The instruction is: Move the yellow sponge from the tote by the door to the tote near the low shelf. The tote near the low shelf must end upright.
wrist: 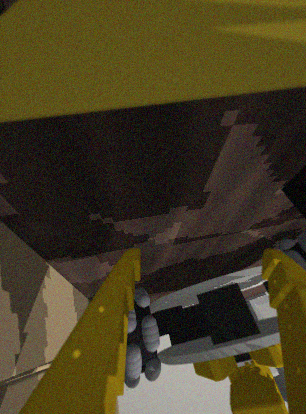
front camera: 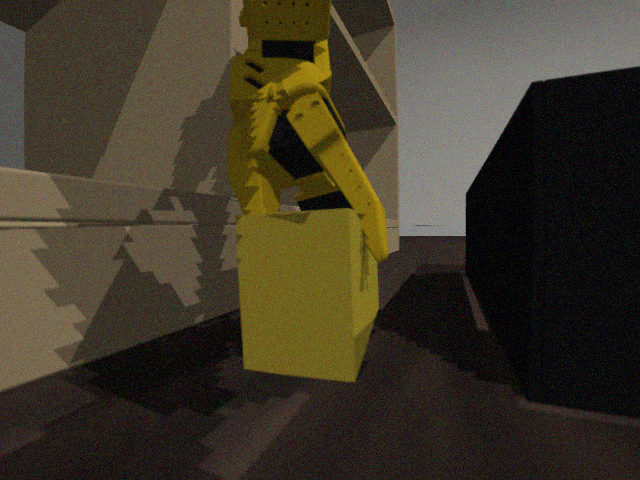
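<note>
The yellow sponge is a large block in the middle of the front camera view. It also fills the top of the wrist view, beyond the jaw tips. Its lower edge is close to the floor; whether it touches is unclear. My gripper points down at the sponge's upper part. The jaws stand apart with a V-shaped gap, and neither plainly presses on the sponge. One jaw's lower end is hidden behind the sponge; the other passes beside its right face. I cannot identify either tote with certainty.
A large black box stands close on the right. A pale shelf unit rises behind and left of the arm, above a pale base panel along the left. My own wheel shows low in the wrist view.
</note>
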